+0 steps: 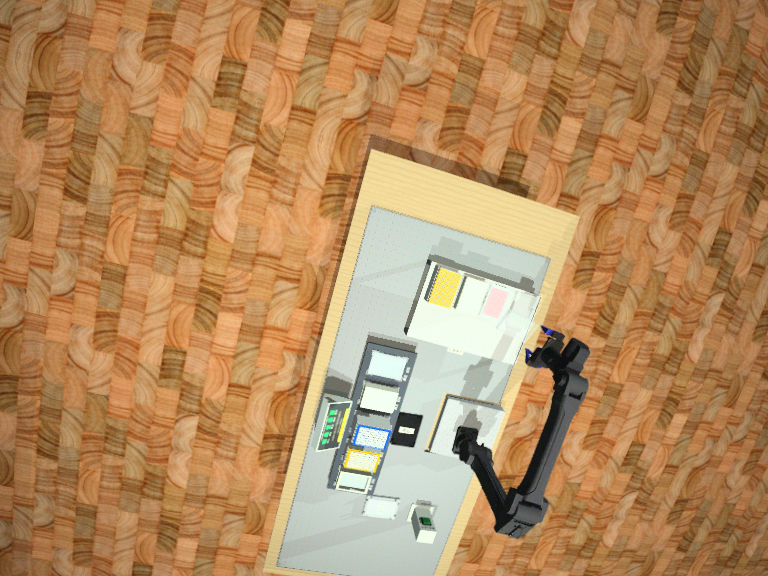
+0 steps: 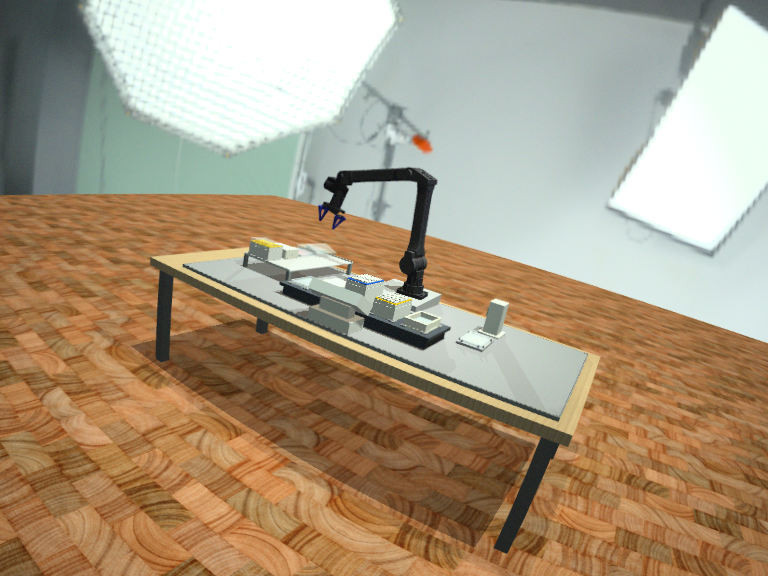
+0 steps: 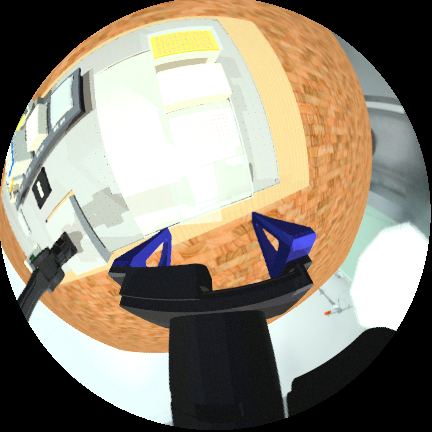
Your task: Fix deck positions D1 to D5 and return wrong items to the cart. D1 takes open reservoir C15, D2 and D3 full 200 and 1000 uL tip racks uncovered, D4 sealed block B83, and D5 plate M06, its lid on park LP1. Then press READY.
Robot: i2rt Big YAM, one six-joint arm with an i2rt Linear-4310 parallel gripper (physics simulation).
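Frame: origin at the arm's base, x ahead, y left, z up, level; centimetres.
Seen in the pictures: gripper, fingertip midpoint: [image 1: 534,337] [image 2: 326,225] [image 3: 209,223]; arm's base at its link origin: [image 1: 464,440] [image 2: 412,294] [image 3: 65,246].
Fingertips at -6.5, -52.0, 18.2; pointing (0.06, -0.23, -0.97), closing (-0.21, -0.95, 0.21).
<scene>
Offsets run from my fingertips to a thing's top centre, as dx, dy, dz. "spot": to the spot under its first point.
My gripper [image 1: 535,342] [image 2: 328,223] [image 3: 209,223] is open and empty, raised beyond the cart's outer edge. The white cart @[+16.4, -1.1, -14.5] [image 1: 459,328] [image 2: 310,265] holds a yellow tip rack @[+31.8, -10.0, -7.5] [image 1: 444,287] [image 2: 265,249] [image 3: 185,44], a white box @[+21.0, -8.4, -10.9] [image 1: 471,292] [image 3: 192,85], a pink-topped item @[+10.4, -7.1, -13.5] [image 1: 495,301] and clear, glassy pieces near the edge. The dark deck [image 2: 300,294] carries a pale plate @[+45.0, +23.2, -15.0] [image 1: 387,364] [image 3: 65,100], a white block @[+46.1, +35.5, -12.2] [image 1: 379,398], a blue tip rack @[+47.1, +47.9, -6.6] [image 1: 371,437] [image 2: 364,285], a yellow-edged tip rack @[+48.3, +60.2, -9.9] [image 1: 362,460] [image 2: 393,305] and an open reservoir @[+49.3, +72.6, -13.3] [image 1: 353,481] [image 2: 423,321]. Labels are unreadable.
A panel with green marks @[spot: +61.4, +46.0, -9.2] [image 1: 333,425] stands beside the deck. A black pad @[spot: +31.2, +50.9, -20.3] [image 1: 406,429] lies between deck and arm base. A flat white tray @[+34.5, +89.3, -19.3] [image 1: 380,507] [image 2: 475,339] and an upright box @[+16.4, +91.6, -8.1] [image 1: 424,527] [image 2: 495,317] stand past the deck's reservoir end.
</scene>
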